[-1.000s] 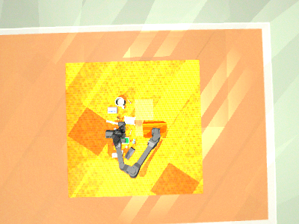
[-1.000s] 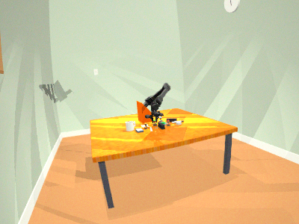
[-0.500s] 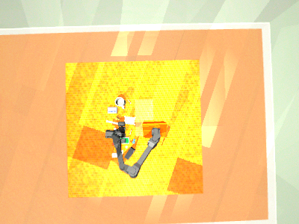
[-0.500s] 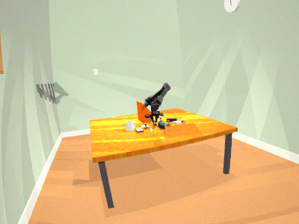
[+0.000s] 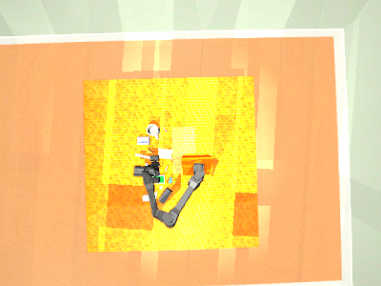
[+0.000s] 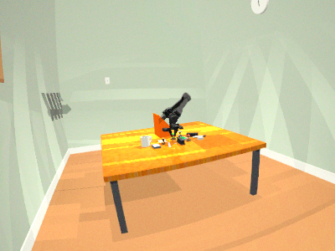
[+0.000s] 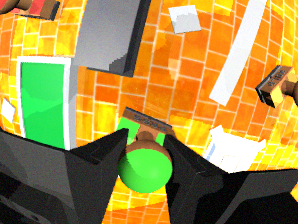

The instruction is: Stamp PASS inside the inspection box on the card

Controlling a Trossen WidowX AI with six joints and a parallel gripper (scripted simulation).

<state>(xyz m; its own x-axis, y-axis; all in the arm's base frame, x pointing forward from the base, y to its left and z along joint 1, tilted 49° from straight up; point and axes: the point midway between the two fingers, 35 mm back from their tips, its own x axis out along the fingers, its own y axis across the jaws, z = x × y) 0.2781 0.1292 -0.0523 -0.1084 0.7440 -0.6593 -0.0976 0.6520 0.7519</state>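
Right now my gripper tip is 90 mm to the right of the green flat pad, 30 mm above it and 10 mm past it. From my gripper tip the other things lie so: green-topped stamp (right at my gripper tip); then white card (100 mm to the right, 40 mm behind, 30 mm below); then blue-topped stamp (100 mm behind, 90 mm to the left, 10 mm below).
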